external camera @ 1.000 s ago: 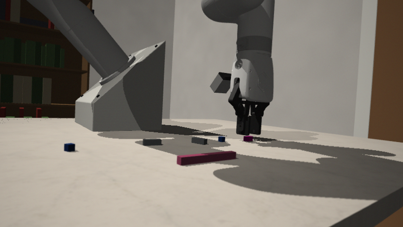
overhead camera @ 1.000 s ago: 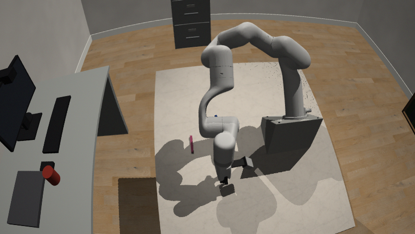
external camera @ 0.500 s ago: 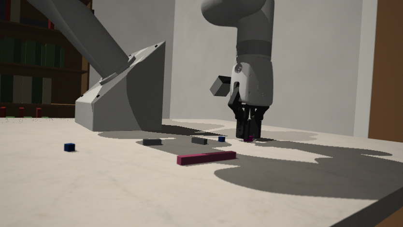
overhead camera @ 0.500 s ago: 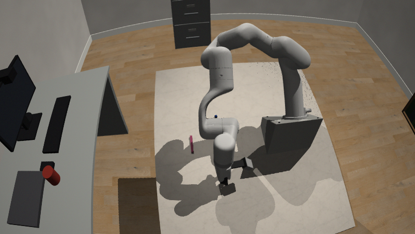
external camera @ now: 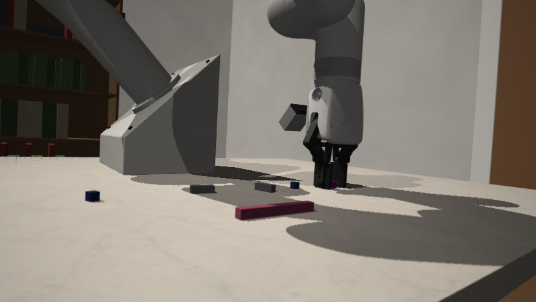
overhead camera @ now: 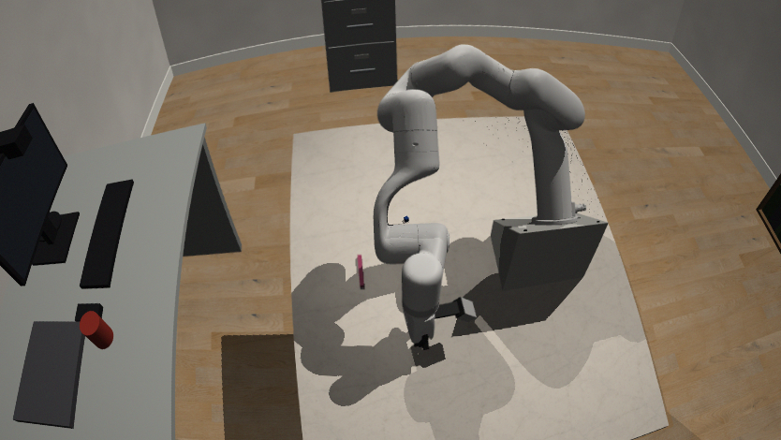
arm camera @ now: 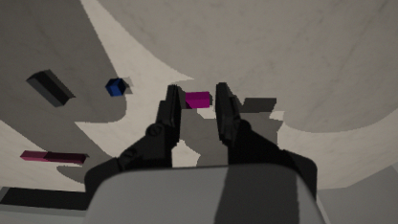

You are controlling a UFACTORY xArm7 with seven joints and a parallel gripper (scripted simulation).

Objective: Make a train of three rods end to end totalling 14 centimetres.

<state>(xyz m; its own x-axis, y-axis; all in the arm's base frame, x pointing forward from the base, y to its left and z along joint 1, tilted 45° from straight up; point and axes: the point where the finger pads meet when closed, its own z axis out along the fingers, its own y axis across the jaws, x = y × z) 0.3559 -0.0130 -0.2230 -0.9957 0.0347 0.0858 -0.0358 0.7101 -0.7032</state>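
The magenta rod is 20 mm below my hand. Also, from my hand: pink rod: 210 mm to the right, 100 mm ahead, 20 mm below; grey rod: 220 mm to the right, 40 mm behind, 20 mm below.
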